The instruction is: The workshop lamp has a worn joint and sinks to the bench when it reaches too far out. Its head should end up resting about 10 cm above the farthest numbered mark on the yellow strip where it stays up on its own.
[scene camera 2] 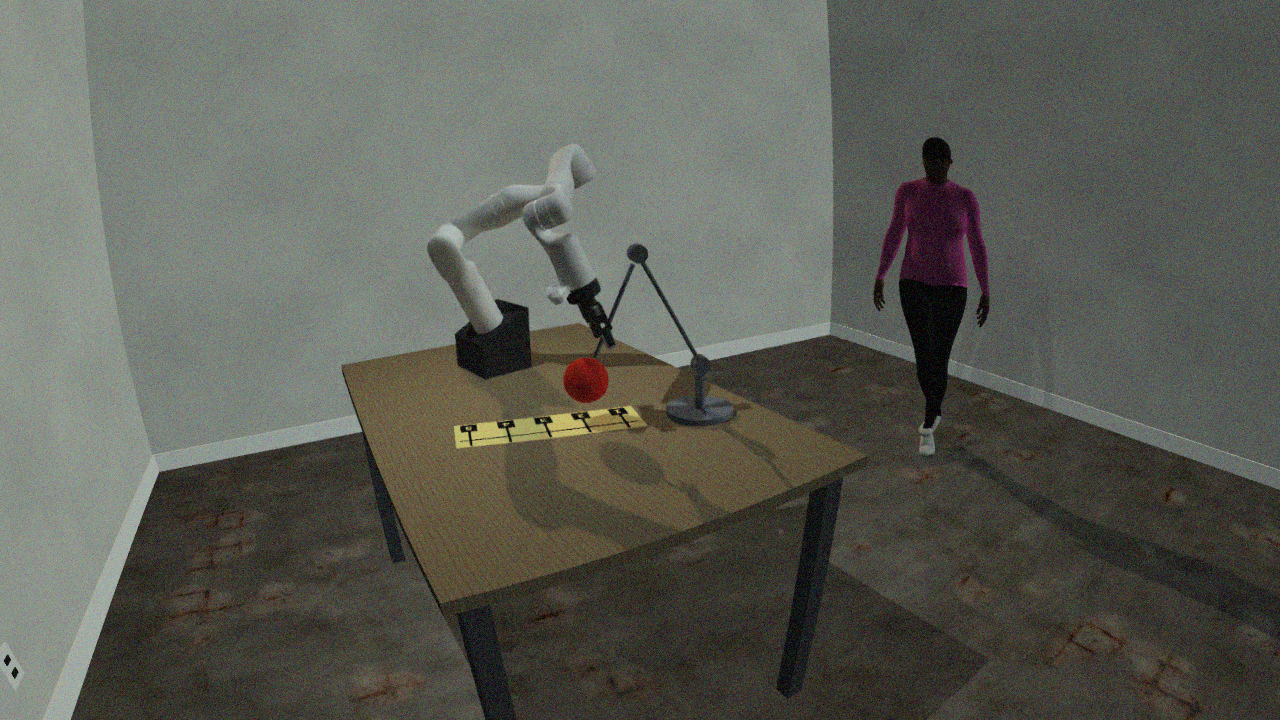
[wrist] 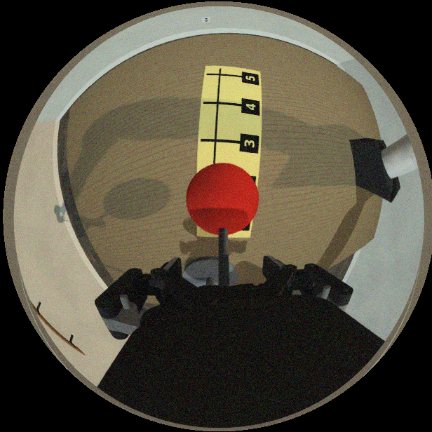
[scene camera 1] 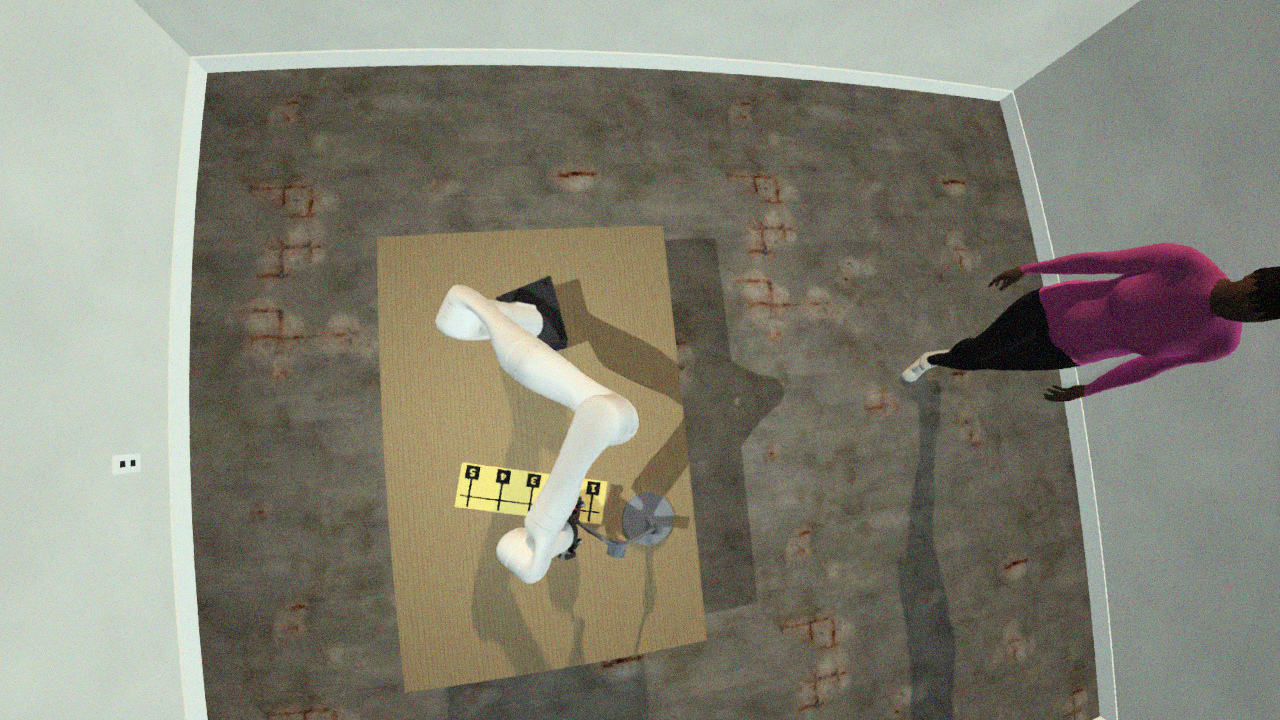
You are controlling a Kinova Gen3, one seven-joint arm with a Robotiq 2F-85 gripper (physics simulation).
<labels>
same spot on yellow strip: (wrist: 229, 130) = (scene camera 2: 536, 428)
</labels>
